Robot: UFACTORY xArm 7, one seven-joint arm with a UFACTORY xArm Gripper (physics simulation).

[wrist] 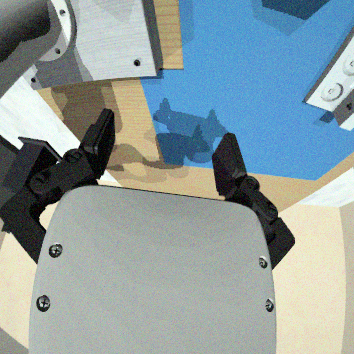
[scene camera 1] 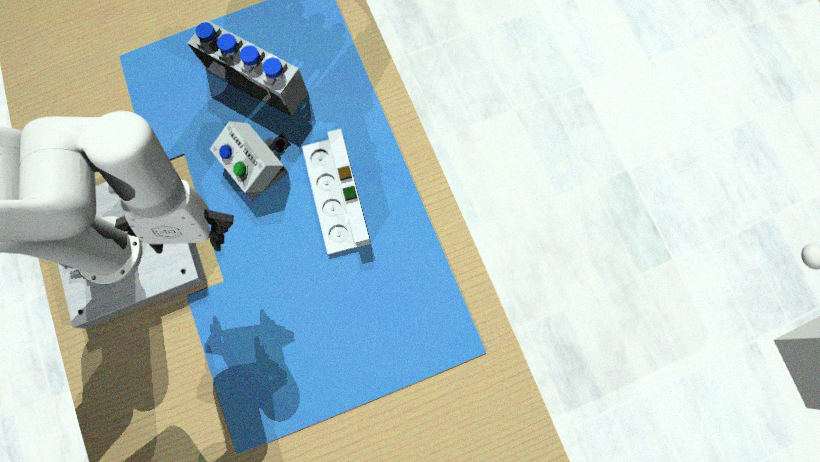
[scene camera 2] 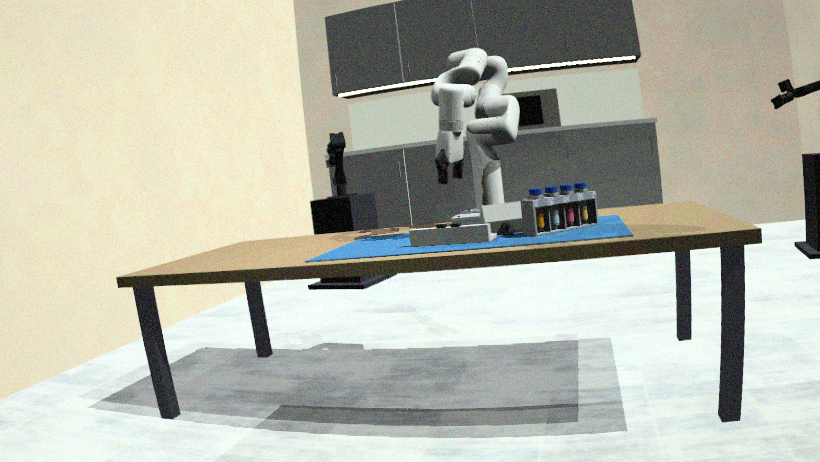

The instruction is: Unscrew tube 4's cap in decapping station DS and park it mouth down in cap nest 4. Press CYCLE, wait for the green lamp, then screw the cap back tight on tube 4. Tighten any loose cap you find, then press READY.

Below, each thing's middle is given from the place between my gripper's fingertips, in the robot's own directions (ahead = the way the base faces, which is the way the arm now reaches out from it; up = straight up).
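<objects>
There is the grey button box [scene camera 1: 238,143], and it sits 120 mm below my hand, 180 mm to the left of it and 90 mm ahead of it.
</objects>
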